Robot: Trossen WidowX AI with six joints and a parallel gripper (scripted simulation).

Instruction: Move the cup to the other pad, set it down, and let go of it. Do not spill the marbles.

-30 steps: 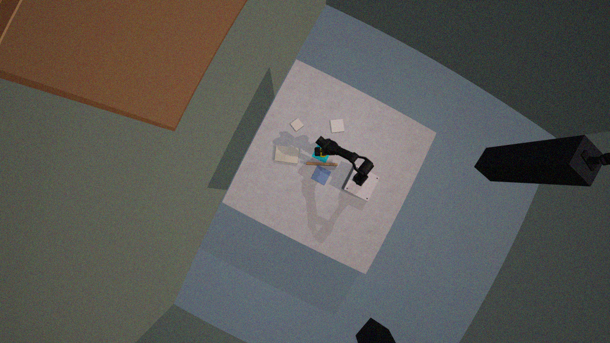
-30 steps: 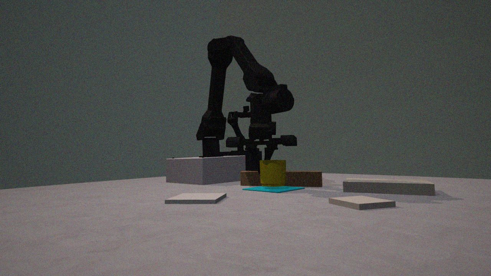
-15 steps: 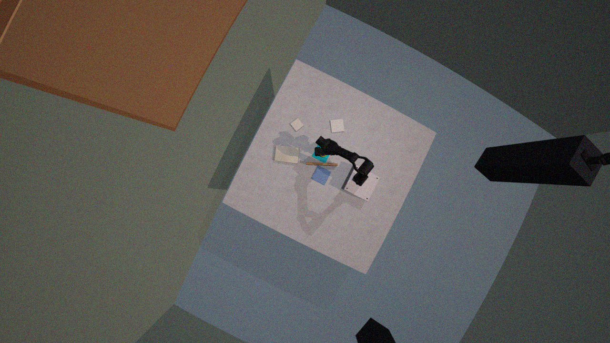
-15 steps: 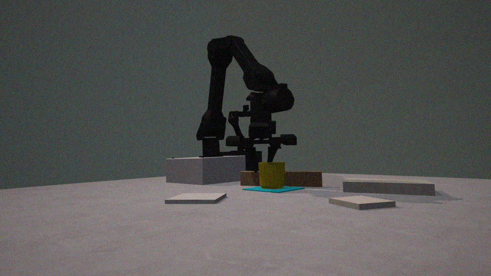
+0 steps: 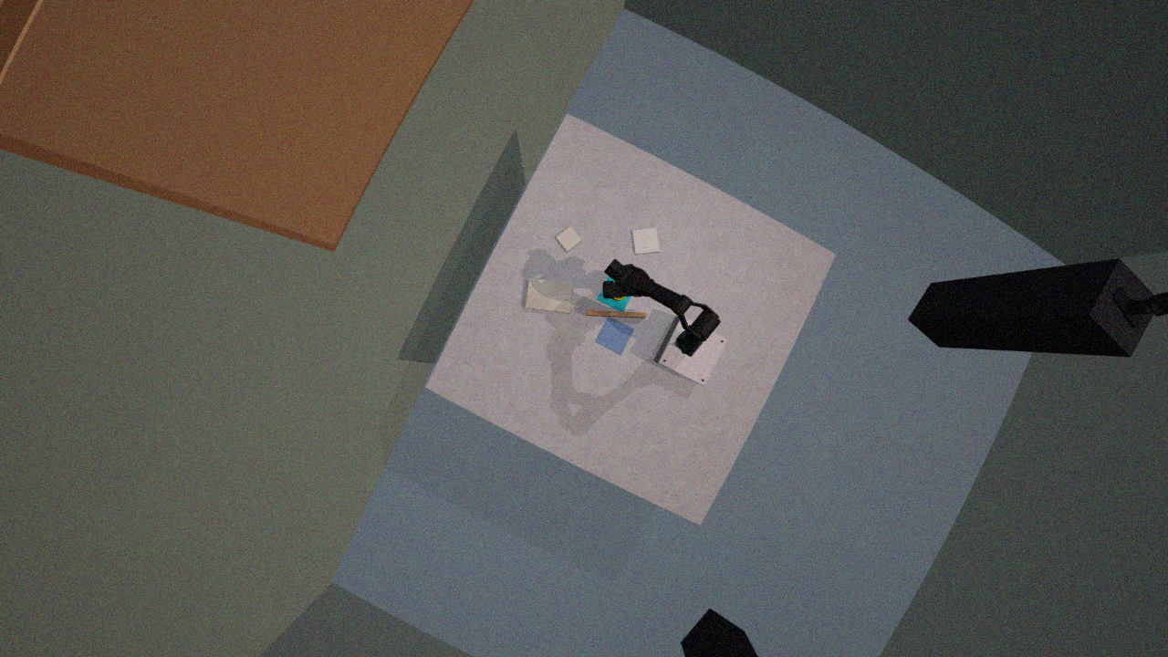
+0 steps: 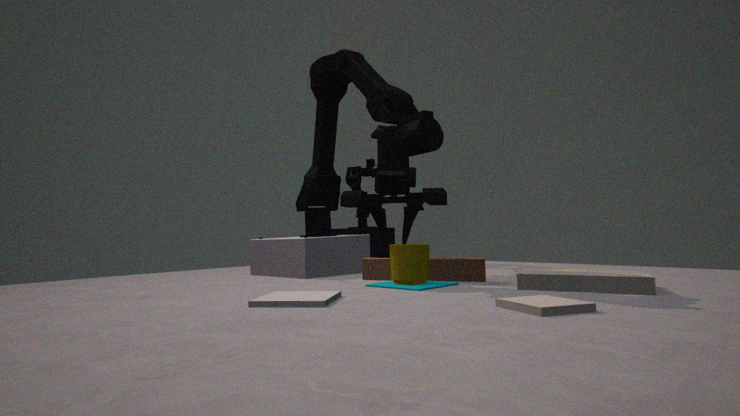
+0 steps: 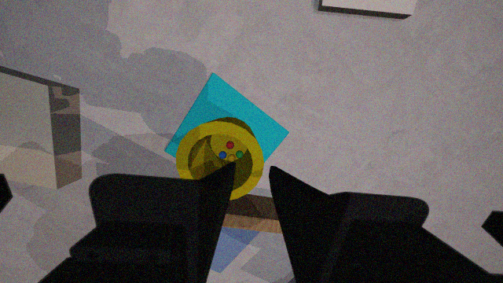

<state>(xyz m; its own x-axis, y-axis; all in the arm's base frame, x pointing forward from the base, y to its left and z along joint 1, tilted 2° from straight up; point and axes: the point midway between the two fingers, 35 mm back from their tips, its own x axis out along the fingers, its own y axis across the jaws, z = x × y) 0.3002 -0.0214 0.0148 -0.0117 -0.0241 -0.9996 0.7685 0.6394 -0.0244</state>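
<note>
Now: gripper tip 3 cm above the yellow cup, 2 cm short of it and 1 cm to the right of it. From my gripper tip the other things lie so: cyan pad (8 cm below, 2 cm to the left, 2 cm ahead); white tile (23 cm to the right, 6 cm below, 6 cm ahead); wooden bar (9 cm to the left, 6 cm below, 2 cm behind).
</note>
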